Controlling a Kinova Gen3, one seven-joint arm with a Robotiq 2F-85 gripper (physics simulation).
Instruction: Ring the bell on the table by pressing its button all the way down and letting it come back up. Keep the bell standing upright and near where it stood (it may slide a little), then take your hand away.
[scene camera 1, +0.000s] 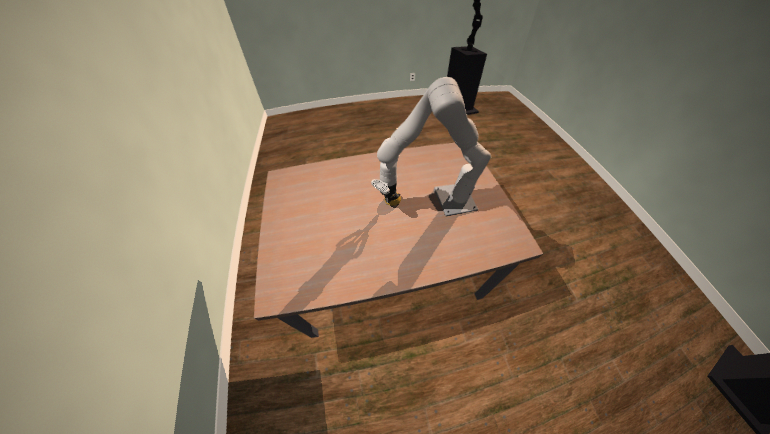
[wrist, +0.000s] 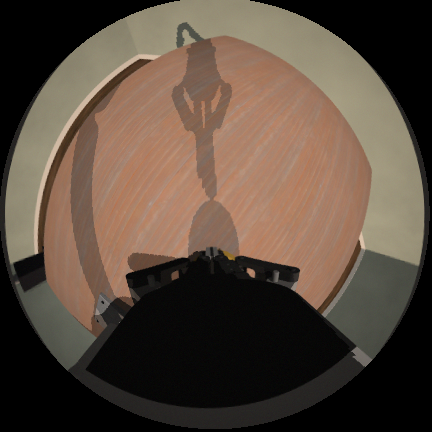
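Where they show: gripper, between the fingertips: (scene camera 1: 388, 201) (wrist: 210, 253); arm's base, origin of its link: (scene camera 1: 459, 196).
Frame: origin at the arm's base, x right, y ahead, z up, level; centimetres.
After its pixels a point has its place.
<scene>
The yellow bell (scene camera 1: 396, 201) @[x 8.2, y 32.6, z 1.2 cm] (wrist: 229, 255) @[x 12.1, y 37.0, z 0.1 cm] stands upright on the table (scene camera 1: 301, 215) @[x 20.4, y 79.7, z -1.6 cm] (wrist: 280, 165) @[x 13.8, y 54.7, z -1.6 cm]. In the scene view it is partly covered by my gripper, and in the wrist view a small yellow part of it shows beside the fingertips. My gripper (scene camera 1: 393, 198) @[x 8.8, y 36.9, z 2.4 cm] (wrist: 210, 253) @[x 8.8, y 36.9, z 2.4 cm] is shut with nothing between its fingers. It points down directly over the bell, with its tips at or very close to the bell's top. The bell's button is hidden, so I cannot tell whether it is pressed. The gripper's shadow meets the bell's round shadow on the table.
The arm's base plate (scene camera 1: 461, 211) @[x -8.6, y 4.0, z -0.8 cm] (wrist: 106, 308) @[x -5.1, y 9.1, z -0.2 cm] is fixed to the table, to the right of the bell in the scene view. A black pedestal (scene camera 1: 466, 72) stands on the floor behind the table. A dark object (scene camera 1: 746, 388) is at the lower right of the scene view.
</scene>
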